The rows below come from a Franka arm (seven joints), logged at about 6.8 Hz.
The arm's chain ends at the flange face. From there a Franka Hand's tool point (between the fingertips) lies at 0.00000 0.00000 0.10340 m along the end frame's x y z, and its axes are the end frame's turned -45 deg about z.
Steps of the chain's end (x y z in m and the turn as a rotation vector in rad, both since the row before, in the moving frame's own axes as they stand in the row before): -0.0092, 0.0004, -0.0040, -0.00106, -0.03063, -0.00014; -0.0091, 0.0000, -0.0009, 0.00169, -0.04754, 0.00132; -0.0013, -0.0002, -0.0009, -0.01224, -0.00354, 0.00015; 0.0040, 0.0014, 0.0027, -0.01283, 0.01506, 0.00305
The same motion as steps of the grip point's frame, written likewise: -0.0091, -0.0084, -0.0040, 0.02091, -0.02241, -0.00014; -0.0098, -0.0100, -0.0010, 0.03481, -0.03242, 0.00132; -0.0019, -0.0004, -0.0009, -0.00615, -0.01116, 0.00015; 0.0020, 0.0059, 0.0027, -0.01972, 0.00158, 0.00305
